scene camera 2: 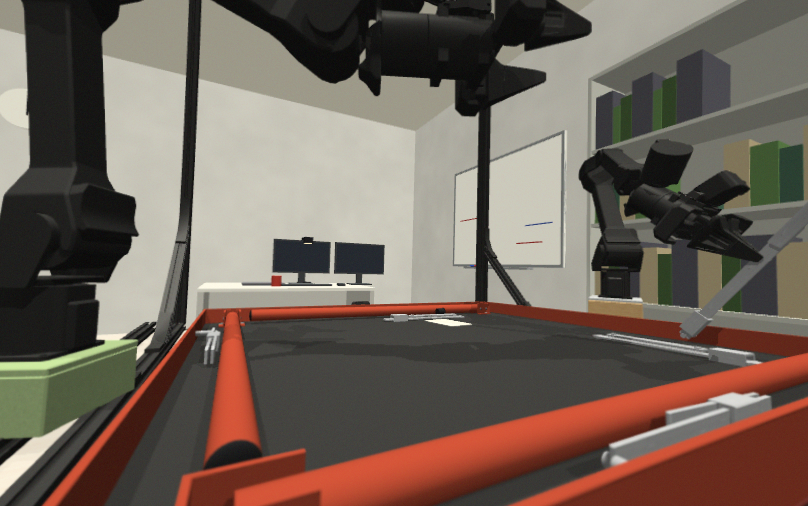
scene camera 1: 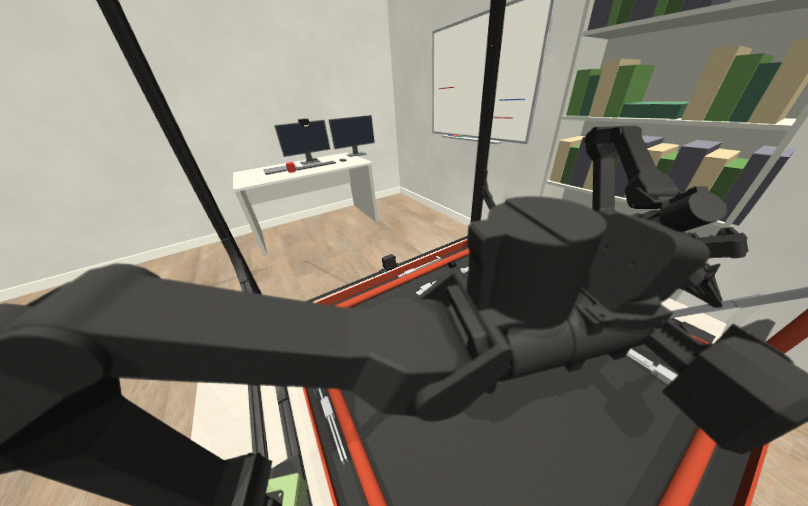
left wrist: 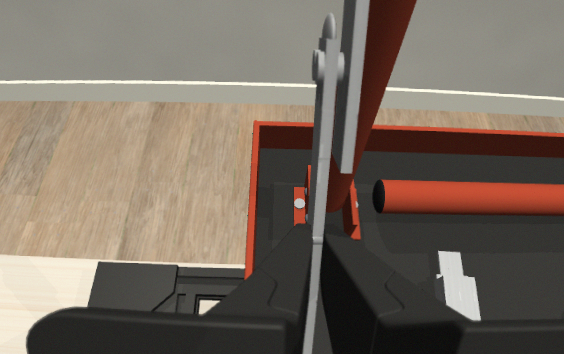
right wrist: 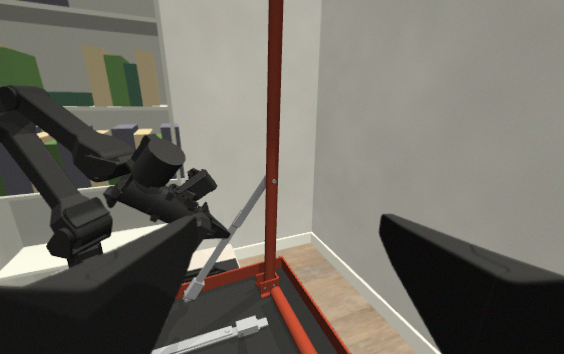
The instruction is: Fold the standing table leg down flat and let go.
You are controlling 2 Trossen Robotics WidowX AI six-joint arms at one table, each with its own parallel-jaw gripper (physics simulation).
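Places are measured from the left arm's base along level axes (x ahead, y left, z up), in metres.
Pixels of known places: left gripper, between the fingertips: [scene camera 2: 761, 259] [scene camera 1: 719, 306] [left wrist: 314, 237] [right wrist: 229, 235]; right gripper, between the fingertips: [scene camera 2: 565, 56] [scene camera 1: 703, 289] [right wrist: 289, 224]; left arm's base, origin of its link: [scene camera 2: 615, 297]; right arm's base, origin of its link: [scene camera 2: 38, 352].
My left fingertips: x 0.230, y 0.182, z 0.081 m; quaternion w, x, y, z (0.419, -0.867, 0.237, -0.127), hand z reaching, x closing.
Ahead of a thing's pixels: the offset from my left fingertips to its top centre. "*": to the spot under its first point.
The red standing table leg [left wrist: 382, 65] [right wrist: 273, 125] rises upright from its corner bracket @(* dx +0.069, dy +0.037, dz -0.115 m) [right wrist: 267, 286] in the right wrist view. A thin grey folding brace [scene camera 1: 748, 299] [scene camera 2: 724, 292] [left wrist: 324, 130] [right wrist: 212, 260] slants from the table's edge up to the leg's middle. My left gripper [scene camera 1: 718, 301] [scene camera 2: 759, 257] [left wrist: 314, 237] [right wrist: 229, 235] is shut on the brace, which runs between its fingertips. My right gripper [scene camera 2: 567, 52] [right wrist: 289, 224] is open and empty, high above the table and away from the leg.
Other red legs [scene camera 2: 233, 381] [left wrist: 475, 198] [right wrist: 295, 322] lie flat inside the upturned table's red rim @(* dx -0.151, dy -0.214, dz -0.130 m) [scene camera 2: 596, 321]. Folded grey braces @(dx +0.054, dy -0.112, dz -0.120 m) [scene camera 2: 730, 356] [left wrist: 457, 285] [right wrist: 200, 340] lie on its dark underside. A bookshelf [scene camera 2: 655, 134] stands behind the left arm. Black frame posts [scene camera 1: 488, 107] [scene camera 2: 483, 208] rise around the table.
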